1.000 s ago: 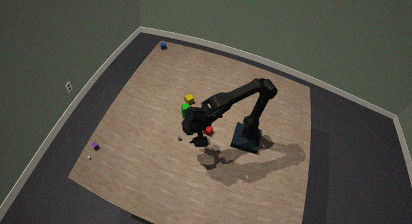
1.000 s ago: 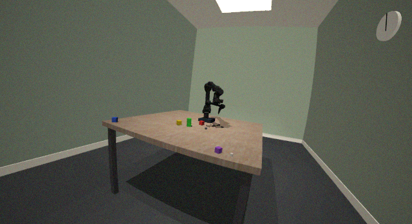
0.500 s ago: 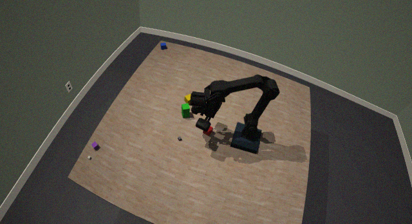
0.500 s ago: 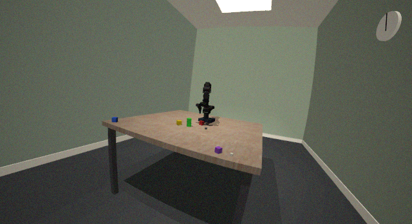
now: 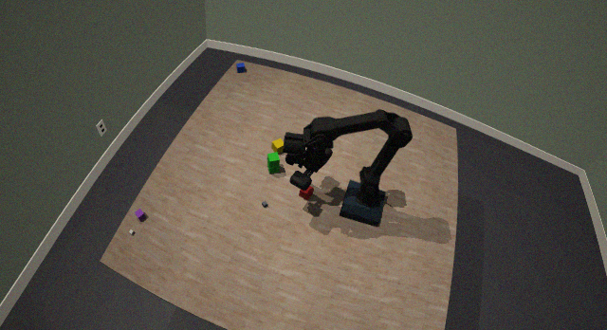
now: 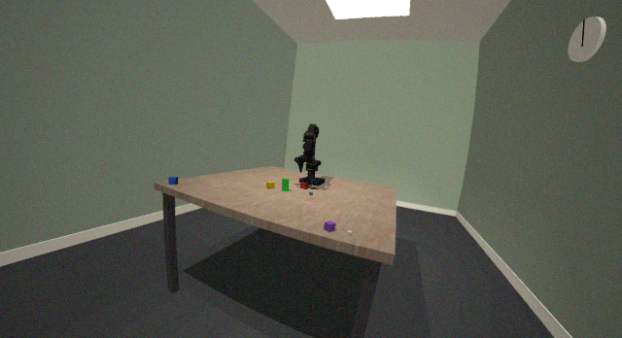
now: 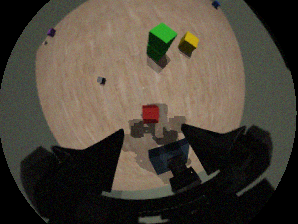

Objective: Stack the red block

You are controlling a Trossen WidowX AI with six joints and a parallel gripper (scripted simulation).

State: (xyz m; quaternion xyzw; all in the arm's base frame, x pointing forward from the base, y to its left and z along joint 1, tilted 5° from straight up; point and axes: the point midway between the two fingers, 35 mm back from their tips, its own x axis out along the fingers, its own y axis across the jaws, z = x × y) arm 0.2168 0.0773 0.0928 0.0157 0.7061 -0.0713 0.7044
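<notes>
The red block is 8 cm below my gripper tip. From my gripper tip the other things lie so: yellow block (19 cm ahead, 15 cm to the right, 8 cm below); tiny grey cube (11 cm ahead, 11 cm to the left, 9 cm below); purple block (52 cm ahead, 41 cm to the left, 9 cm below).
</notes>
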